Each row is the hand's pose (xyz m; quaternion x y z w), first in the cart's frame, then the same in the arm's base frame.
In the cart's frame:
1: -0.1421 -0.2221 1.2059 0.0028 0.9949 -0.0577 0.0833
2: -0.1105 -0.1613 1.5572 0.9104 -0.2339 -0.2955 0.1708
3: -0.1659 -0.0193 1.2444 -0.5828 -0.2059 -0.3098 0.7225
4: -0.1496 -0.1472 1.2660 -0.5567 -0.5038 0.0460 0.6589
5: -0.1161 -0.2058 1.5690 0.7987 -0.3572 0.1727 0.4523
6: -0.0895 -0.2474 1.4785 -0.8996 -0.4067 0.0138 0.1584
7: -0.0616 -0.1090 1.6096 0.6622 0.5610 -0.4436 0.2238
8: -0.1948 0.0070 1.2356 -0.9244 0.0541 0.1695 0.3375
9: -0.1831 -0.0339 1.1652 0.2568 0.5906 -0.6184 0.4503
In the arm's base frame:
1: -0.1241 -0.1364 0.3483 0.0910 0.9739 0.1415 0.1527
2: -0.1490 -0.2223 0.6949 -0.9281 0.2416 0.2774 0.0573
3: -0.1340 0.0366 0.4630 -0.4101 -0.1533 -0.4367 0.7858
4: -0.1346 -0.0904 0.4324 -0.4449 -0.5128 -0.1449 0.7198
5: -0.1610 -0.2664 0.6868 0.8328 -0.4713 0.1259 0.2617
6: -0.1231 -0.2734 0.5911 -0.8720 -0.3505 -0.1490 0.3077
7: -0.1051 -0.2031 0.7696 0.7620 0.5751 -0.2818 0.0958
8: -0.1581 0.0686 0.4622 -0.8404 0.0544 0.0828 0.5328
9: -0.1383 0.0568 0.3833 0.4289 0.6496 -0.4922 0.3896

